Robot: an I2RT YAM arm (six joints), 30 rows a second.
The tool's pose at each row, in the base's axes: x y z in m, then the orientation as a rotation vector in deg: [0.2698, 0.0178, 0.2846, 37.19, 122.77, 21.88]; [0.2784, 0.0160, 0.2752, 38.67, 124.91, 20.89]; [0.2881, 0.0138, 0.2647, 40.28, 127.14, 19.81]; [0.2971, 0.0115, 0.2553, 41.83, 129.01, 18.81]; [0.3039, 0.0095, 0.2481, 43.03, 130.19, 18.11]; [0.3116, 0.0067, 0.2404, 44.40, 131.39, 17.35]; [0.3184, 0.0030, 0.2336, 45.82, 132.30, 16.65]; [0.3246, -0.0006, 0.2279, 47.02, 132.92, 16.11]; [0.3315, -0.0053, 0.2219, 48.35, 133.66, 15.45]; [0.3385, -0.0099, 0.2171, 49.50, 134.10, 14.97]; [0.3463, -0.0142, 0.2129, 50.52, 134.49, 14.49]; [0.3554, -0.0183, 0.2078, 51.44, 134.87, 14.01]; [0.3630, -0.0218, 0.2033, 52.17, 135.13, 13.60]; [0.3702, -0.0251, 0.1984, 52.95, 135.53, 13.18]
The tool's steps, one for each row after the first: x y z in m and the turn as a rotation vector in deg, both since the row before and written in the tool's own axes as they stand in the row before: [0.0006, -0.0033, 0.0124, 1.86, 1.77, 0.49]; [0.0001, -0.0033, 0.0141, 1.98, 1.85, 0.54]; [-0.0007, -0.0027, 0.0129, 1.78, 1.56, 0.57]; [-0.0009, -0.0020, 0.0099, 1.24, 1.00, 0.49]; [-0.0019, -0.0022, 0.0109, 1.33, 1.03, 0.59]; [-0.0026, -0.0027, 0.0096, 1.22, 0.80, 0.68]; [-0.0029, -0.0022, 0.0084, 0.94, 0.57, 0.61]; [-0.0039, -0.0027, 0.0091, 1.10, 0.67, 0.65]; [-0.0047, -0.0019, 0.0082, 0.83, 0.43, 0.61]; [-0.0053, -0.0008, 0.0082, 0.77, 0.37, 0.53]; [-0.0056, -0.0002, 0.0097, 0.73, 0.35, 0.46]; [-0.0047, -0.0001, 0.0083, 0.58, 0.24, 0.36]; [-0.0041, -0.0003, 0.0083, 0.65, 0.37, 0.37]
